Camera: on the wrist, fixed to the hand. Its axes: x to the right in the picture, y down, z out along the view.
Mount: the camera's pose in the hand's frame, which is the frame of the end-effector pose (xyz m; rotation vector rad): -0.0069 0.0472 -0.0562 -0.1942 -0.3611 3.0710
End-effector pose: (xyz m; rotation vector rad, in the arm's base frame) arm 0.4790 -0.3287 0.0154 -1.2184 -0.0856 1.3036
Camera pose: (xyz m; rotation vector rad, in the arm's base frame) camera 0.4814 -0.3789 -0.0385 0.0502 -0.9719 -1.6152
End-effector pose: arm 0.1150 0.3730 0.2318 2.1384 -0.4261 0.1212
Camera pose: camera 0.0964 0.3964 0.2992 0.5510 2.8874 -1.0826
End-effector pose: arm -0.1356 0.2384 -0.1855 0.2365 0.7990 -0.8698
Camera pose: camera -0.1322 0.3003 -0.2254 0.6739 -0.4219 2.0018
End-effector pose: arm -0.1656 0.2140 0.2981 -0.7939 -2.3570 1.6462
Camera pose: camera -0.1207 0.2688 0.2778 1.6509 -0.4589 -0.1639
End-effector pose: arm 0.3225 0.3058 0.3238 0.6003 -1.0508 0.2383
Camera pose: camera 0.3391 0.3770 0.3143 1.5092 1.1362 -2.1674
